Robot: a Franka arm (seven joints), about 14 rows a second.
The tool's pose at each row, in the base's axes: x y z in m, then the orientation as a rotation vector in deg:
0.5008 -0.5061 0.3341 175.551 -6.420 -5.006
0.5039 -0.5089 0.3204 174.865 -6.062 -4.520
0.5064 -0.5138 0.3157 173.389 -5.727 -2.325
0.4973 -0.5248 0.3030 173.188 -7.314 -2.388
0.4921 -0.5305 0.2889 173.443 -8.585 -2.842
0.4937 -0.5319 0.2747 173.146 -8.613 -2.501
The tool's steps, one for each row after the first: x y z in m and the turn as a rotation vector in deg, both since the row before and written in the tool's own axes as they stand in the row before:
0.0040 0.0015 0.0137 -0.705 0.339 -0.186
0.0031 0.0043 0.0050 -1.482 1.481 -0.086
-0.0080 0.0100 0.0141 -0.130 -0.098 1.049
-0.0044 0.0044 0.0148 0.316 -0.357 0.806
0.0021 -0.0004 0.0142 -0.289 0.234 0.045

